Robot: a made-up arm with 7 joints. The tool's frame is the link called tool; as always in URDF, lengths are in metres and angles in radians. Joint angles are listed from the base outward. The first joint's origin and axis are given. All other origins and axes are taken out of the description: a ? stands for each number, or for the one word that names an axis. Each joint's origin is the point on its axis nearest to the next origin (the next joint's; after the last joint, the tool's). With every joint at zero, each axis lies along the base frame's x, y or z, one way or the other. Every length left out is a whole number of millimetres.
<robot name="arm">
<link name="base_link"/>
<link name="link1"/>
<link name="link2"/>
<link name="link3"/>
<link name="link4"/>
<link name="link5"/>
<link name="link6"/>
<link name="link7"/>
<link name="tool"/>
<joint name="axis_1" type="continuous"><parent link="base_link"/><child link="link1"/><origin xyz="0 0 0.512" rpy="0 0 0"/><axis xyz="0 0 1"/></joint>
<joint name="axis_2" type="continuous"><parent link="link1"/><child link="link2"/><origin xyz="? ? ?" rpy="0 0 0"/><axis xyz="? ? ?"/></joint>
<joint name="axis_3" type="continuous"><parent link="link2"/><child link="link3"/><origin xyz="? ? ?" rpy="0 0 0"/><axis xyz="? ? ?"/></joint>
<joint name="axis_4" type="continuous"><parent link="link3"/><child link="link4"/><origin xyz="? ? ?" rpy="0 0 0"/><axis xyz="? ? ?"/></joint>
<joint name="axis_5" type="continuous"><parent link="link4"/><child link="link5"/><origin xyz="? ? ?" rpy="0 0 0"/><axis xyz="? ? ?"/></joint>
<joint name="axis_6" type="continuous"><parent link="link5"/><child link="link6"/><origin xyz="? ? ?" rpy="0 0 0"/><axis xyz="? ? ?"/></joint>
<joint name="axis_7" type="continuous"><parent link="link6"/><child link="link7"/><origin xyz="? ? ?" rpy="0 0 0"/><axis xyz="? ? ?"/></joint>
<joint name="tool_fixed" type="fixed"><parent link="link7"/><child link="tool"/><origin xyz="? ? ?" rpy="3.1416 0 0"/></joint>
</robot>
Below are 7 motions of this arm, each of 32 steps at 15 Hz.
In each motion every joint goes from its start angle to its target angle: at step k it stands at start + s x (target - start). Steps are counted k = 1, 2, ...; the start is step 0. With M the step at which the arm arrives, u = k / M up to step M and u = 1 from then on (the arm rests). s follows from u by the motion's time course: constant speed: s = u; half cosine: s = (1 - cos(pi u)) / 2; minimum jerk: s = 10 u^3 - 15 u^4 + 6 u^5.
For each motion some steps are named. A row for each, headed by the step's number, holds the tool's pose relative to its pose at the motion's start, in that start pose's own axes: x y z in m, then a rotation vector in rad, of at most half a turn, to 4 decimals.
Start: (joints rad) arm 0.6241 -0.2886 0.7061 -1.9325 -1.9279 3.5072 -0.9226
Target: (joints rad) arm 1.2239 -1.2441 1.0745 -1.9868 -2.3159 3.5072 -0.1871
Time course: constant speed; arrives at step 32
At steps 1, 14, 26, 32:
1: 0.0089 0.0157 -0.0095 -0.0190 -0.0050 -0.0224
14: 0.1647 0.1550 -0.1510 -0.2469 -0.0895 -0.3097
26: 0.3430 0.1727 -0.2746 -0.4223 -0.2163 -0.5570
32: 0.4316 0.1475 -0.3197 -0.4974 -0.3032 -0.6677

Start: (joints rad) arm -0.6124 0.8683 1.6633 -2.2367 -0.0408 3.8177 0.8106
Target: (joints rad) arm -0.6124 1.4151 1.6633 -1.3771 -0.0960 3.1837 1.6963
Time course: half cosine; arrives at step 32
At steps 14, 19, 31, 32:
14: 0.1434 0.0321 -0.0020 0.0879 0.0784 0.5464
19: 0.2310 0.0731 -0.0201 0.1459 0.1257 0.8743
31: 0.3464 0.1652 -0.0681 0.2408 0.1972 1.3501
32: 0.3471 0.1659 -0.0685 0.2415 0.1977 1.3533

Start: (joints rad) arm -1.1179 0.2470 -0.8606 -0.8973 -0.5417 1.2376 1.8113
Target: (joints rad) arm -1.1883 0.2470 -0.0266 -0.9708 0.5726 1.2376 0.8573
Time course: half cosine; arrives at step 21
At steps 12, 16, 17, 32:
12: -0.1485 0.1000 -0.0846 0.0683 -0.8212 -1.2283
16: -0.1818 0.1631 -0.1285 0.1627 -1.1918 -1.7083
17: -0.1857 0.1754 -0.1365 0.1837 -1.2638 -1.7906
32: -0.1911 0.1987 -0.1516 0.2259 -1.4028 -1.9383

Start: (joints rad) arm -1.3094 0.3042 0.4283 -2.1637 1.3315 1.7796 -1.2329
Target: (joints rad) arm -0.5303 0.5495 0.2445 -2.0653 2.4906 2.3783 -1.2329
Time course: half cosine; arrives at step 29
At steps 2, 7, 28, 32:
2: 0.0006 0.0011 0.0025 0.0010 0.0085 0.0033
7: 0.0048 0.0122 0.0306 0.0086 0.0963 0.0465
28: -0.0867 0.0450 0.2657 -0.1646 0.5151 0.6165
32: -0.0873 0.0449 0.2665 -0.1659 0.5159 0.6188

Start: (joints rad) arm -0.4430 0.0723 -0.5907 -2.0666 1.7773 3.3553 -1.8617
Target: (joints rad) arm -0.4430 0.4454 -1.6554 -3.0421 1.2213 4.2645 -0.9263
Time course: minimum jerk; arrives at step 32
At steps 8, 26, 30, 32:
8: -0.0216 0.0187 -0.0065 -0.1909 -0.1524 0.0484
26: -0.1018 -0.0154 -0.1094 -1.6982 -0.7772 0.1165
30: -0.1035 -0.0247 -0.1122 -1.7631 -0.7843 0.1026
32: -0.1036 -0.0252 -0.1123 -1.7662 -0.7846 0.1019

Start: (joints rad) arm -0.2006 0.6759 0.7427 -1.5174 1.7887 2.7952 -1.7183
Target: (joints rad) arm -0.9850 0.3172 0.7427 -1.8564 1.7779 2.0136 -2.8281
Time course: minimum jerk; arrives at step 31
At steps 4, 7, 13, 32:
4: 0.0029 0.0025 -0.0056 0.0030 0.0073 -0.0205
7: 0.0126 0.0107 -0.0258 0.0120 0.0333 -0.0938
13: 0.0456 0.0365 -0.1167 0.0253 0.1442 -0.4221
32: 0.0656 0.0362 -0.3255 -0.0892 0.3542 -1.2247

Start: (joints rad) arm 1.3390 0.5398 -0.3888 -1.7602 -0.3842 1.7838 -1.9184
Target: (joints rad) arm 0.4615 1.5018 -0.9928 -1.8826 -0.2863 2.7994 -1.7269
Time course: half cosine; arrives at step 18
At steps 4, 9, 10, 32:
4: -0.0662 0.0251 0.0791 0.0567 0.0435 0.1206
9: -0.2228 0.0061 0.3824 0.2767 0.1189 0.4724
10: -0.2402 -0.0160 0.4535 0.3329 0.1232 0.5368
32: -0.2201 -0.1679 0.7585 0.6077 0.1055 0.7272

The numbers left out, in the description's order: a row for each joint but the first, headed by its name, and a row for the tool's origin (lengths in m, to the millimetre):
axis_2: xyz 0 0 0, axis 0 1 0
axis_3: xyz 0 0 0.47, axis 0 0 1
axis_4: xyz 0.072 0 0, axis 0 -1 0
axis_5: xyz -0.055 0 0.255, axis 0 0 1
axis_6: xyz 0 0 0, axis 0 -1 0
axis_7: xyz 0.14 0 0, axis 0 0 -1
tool: xyz 0 0 0

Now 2 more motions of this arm.
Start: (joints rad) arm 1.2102 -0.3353 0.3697 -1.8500 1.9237 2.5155 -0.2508
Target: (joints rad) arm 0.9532 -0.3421 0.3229 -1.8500 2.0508 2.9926 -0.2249
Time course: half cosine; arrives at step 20
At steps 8, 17, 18, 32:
8: 0.0131 0.0017 -0.0455 -0.0169 0.2685 0.0311
17: 0.0105 0.0033 -0.1204 -0.0377 0.7314 0.0981
18: 0.0096 0.0033 -0.1238 -0.0384 0.7544 0.1019
32: 0.0088 0.0034 -0.1265 -0.0390 0.7732 0.1050

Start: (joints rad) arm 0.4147 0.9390 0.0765 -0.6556 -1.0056 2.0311 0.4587
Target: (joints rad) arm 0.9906 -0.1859 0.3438 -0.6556 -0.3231 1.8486 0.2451
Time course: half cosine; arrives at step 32
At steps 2, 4, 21, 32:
2: 0.0026 0.0036 -0.0098 0.0092 0.0071 0.0056
4: 0.0096 0.0147 -0.0387 0.0369 0.0281 0.0218
21: -0.1471 0.4112 -0.6209 0.8804 0.5947 0.1833
32: -0.3256 0.5984 -0.6994 1.2261 0.8481 0.1305

